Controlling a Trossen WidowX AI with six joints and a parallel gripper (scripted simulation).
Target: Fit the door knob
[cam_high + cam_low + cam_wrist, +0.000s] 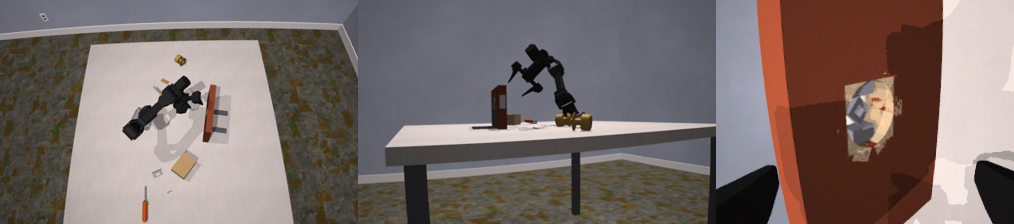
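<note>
My hand is 10 cm short of the grey latch socket, 9 cm above it and 1 cm to the left of it. From my hand the other things lie so: red-brown wooden door slab: 10 cm below, 10 cm ahead, 1 cm to the right; then grey latch plate: 14 cm to the left, 13 cm ahead, 9 cm below; then tan cardboard box: 31 cm to the right, 17 cm below, 5 cm behind.
</note>
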